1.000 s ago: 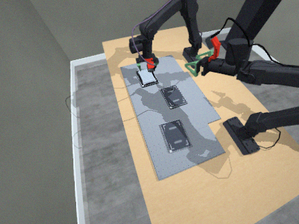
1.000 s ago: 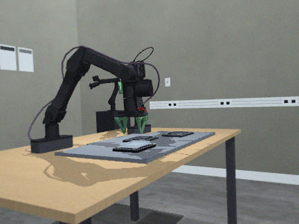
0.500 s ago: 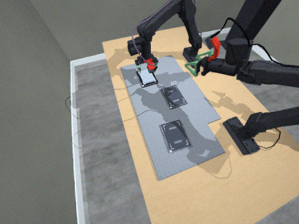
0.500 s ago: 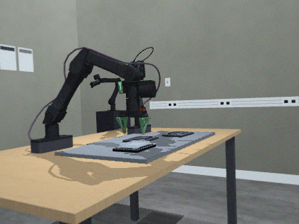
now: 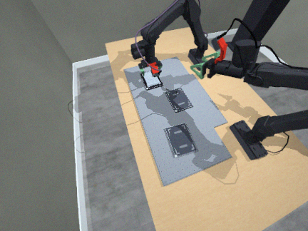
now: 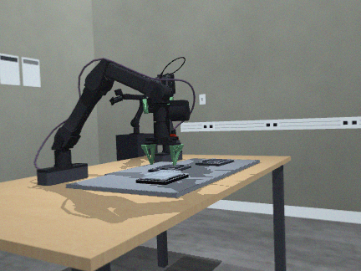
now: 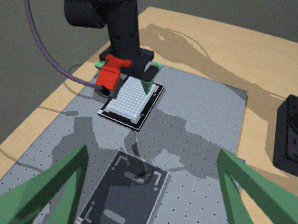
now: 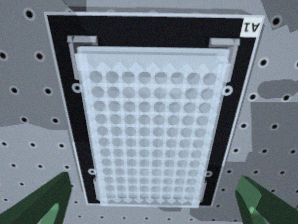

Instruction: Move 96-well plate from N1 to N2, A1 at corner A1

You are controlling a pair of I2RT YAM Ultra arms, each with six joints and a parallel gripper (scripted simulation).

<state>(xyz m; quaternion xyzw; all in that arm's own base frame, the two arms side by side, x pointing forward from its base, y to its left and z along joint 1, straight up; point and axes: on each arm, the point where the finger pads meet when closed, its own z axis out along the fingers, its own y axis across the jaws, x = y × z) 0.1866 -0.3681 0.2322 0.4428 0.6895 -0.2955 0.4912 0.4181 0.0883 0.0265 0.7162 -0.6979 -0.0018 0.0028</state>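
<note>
Right now my right hand is 4 cm above the 96-well plate. Also, from my right hand: black nest 6 cm below.
</note>
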